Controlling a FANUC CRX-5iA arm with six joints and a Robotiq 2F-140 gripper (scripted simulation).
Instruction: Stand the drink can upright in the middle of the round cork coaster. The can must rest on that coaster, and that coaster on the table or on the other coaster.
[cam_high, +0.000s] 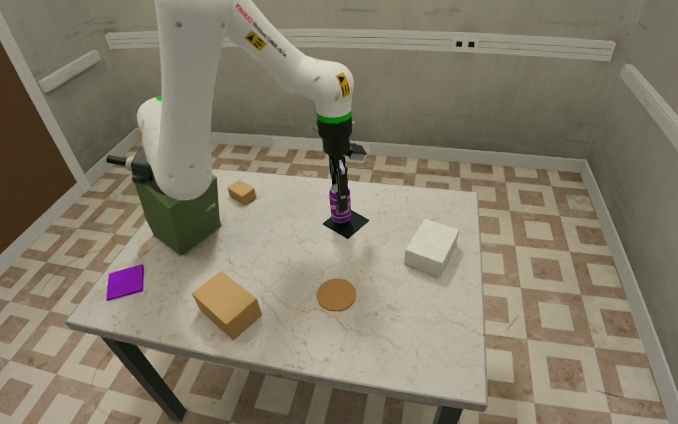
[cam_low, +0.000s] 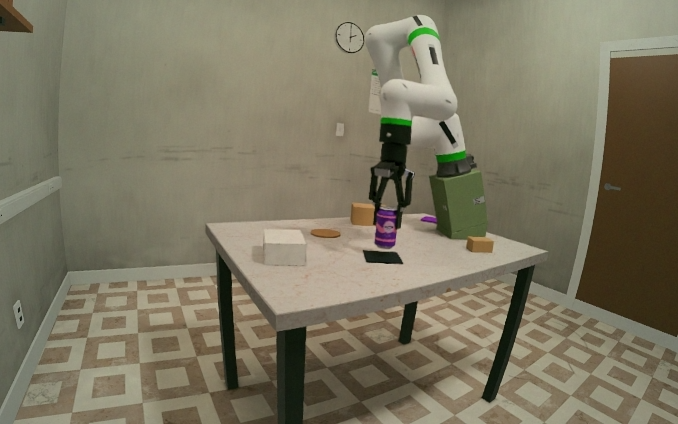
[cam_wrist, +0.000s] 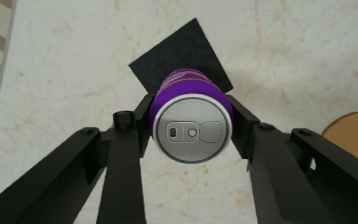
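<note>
Now: hand 280 mm to the left of the round cork coaster, 120 mm above it and 10 mm short of it. Round my hand: drink can (30 mm below); white block (280 mm ahead, 120 mm to the right, 90 mm below); black square coaster (120 mm below, 10 mm to the left, 10 mm ahead).
</note>
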